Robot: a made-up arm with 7 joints.
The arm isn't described. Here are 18 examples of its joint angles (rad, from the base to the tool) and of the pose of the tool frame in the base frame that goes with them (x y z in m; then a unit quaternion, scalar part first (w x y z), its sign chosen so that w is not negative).
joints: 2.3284 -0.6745 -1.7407 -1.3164 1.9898 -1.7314 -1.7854
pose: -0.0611 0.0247 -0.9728 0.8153 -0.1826 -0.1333 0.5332
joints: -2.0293 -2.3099 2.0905 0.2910 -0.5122 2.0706 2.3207
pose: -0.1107 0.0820 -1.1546 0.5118 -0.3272 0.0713 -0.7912
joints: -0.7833 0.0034 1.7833 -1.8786 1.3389 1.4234 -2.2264
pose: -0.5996 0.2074 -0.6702 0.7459 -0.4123 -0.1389 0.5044
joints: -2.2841 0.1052 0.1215 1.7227 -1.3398 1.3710 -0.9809
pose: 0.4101 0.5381 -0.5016 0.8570 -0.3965 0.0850 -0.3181
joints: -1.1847 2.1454 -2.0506 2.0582 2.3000 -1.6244 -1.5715
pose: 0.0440 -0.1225 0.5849 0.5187 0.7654 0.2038 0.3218
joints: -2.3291 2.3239 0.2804 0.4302 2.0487 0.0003 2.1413
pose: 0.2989 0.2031 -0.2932 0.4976 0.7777 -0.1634 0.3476
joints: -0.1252 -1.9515 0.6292 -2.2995 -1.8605 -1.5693 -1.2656
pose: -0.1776 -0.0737 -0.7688 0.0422 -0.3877 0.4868 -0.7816
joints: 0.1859 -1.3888 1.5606 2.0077 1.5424 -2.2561 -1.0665
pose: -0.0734 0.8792 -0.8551 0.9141 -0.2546 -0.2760 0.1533
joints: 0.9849 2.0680 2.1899 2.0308 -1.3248 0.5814 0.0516
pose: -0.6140 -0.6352 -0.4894 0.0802 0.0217 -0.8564 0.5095
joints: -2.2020 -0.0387 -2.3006 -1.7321 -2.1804 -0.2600 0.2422
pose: -0.3263 -0.8305 -0.7756 0.3445 -0.2083 0.6996 -0.5903
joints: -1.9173 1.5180 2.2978 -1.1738 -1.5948 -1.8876 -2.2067
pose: 0.1515 0.0067 -0.1521 0.4209 -0.4932 0.5549 -0.5213
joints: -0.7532 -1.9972 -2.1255 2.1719 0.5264 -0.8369 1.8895
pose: 0.1616 -0.1163 -0.8403 0.4457 -0.5018 0.1283 0.7301
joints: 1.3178 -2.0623 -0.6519 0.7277 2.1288 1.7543 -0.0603
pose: 0.2876 0.6236 -0.6670 0.0422 0.1786 0.9385 0.2925
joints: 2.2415 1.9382 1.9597 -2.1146 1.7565 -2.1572 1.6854
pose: -0.2351 0.1759 -0.1872 0.0152 -0.7224 -0.6471 0.2433
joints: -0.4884 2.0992 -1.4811 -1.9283 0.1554 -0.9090 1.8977
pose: -0.2058 -0.0056 0.0172 0.2335 -0.1280 0.8751 -0.4040
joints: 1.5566 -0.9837 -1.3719 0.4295 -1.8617 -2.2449 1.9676
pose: -0.1204 0.1115 -0.6699 0.5655 0.5832 -0.5628 0.1529
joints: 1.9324 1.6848 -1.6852 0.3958 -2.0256 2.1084 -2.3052
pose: 0.9192 0.2810 0.1662 0.3830 -0.2692 -0.8689 -0.1609
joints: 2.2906 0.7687 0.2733 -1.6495 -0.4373 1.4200 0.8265
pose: 0.0401 0.2045 0.2320 0.3415 -0.0537 -0.0836 -0.9346
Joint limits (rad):
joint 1: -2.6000..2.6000
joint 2: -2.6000..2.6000
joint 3: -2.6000..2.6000
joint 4: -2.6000..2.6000
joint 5: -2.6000..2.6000
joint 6: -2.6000..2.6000
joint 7: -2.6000..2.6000
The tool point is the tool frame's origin. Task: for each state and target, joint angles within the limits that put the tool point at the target. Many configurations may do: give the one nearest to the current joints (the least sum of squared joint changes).
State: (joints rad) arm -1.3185 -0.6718 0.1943 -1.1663 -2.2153 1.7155 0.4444
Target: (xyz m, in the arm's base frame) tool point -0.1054 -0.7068 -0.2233
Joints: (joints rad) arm -0.6442 -0.5458 -0.0658 -0.8708 -2.6000 1.2948 -0.2251
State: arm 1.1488 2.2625 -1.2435 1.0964 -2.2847 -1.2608 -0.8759
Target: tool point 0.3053 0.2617 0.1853
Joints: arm 0.8223 1.7275 -0.9224 1.3847 -2.6000 -1.7635 -0.6430
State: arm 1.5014 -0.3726 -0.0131 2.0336 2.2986 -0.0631 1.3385
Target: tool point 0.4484 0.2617 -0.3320
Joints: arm 0.7284 -0.8974 0.2944 1.7263 2.0308 0.0194 1.6207
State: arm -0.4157 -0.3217 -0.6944 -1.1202 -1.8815 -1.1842 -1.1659
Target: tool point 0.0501 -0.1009 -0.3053
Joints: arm -0.5175 -0.1231 -1.1650 -0.7567 -2.5198 -1.1647 -0.7212
